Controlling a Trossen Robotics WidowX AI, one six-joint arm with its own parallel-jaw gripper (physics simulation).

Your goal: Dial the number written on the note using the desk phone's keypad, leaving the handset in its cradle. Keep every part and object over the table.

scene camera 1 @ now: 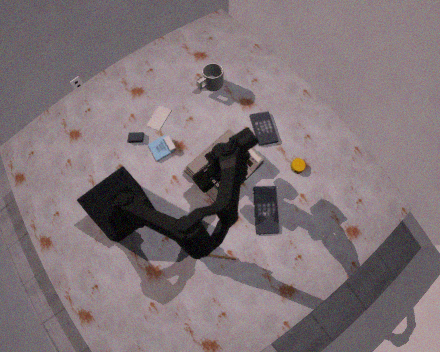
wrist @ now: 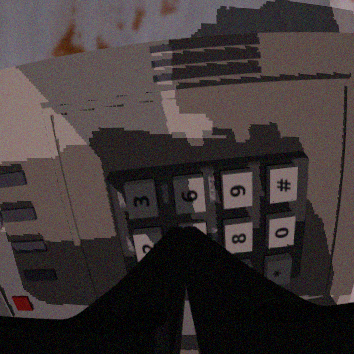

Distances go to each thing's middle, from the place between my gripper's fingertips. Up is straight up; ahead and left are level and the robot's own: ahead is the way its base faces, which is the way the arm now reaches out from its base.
My hand is 20 mm past the 8 key [wrist: 237, 232]. The rest, counted from my hand: 3 key [wrist: 140, 195] 20 mm to the right, 10 mm ahead; 6 key [wrist: 188, 189] 20 mm to the right; keypad [wrist: 214, 212] 10 mm behind.
